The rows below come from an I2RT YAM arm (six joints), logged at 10 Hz.
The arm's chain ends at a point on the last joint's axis. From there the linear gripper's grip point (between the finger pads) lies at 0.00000 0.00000 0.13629 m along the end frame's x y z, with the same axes.
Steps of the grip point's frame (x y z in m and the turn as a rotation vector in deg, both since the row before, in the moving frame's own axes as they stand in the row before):
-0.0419 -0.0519 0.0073 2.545 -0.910 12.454
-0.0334 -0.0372 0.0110 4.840 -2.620 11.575
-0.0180 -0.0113 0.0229 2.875 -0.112 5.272
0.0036 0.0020 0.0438 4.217 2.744 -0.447
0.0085 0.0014 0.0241 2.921 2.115 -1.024
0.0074 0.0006 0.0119 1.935 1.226 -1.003
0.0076 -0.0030 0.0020 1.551 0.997 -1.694
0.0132 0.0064 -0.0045 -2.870 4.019 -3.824
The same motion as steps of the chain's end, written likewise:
-0.0404 -0.0457 0.0075 2.545 -0.910 12.454
-0.0284 -0.0252 0.0116 4.840 -2.620 11.575
-0.0180 -0.0045 0.0231 2.875 -0.112 5.272
-0.0029 0.0120 0.0443 4.217 2.744 -0.447
0.0035 0.0084 0.0244 2.921 2.115 -1.024
0.0045 0.0052 0.0120 1.935 1.226 -1.003
0.0053 0.0007 0.0021 1.551 0.997 -1.694
0.0034 -0.0001 -0.0040 -2.870 4.019 -3.824

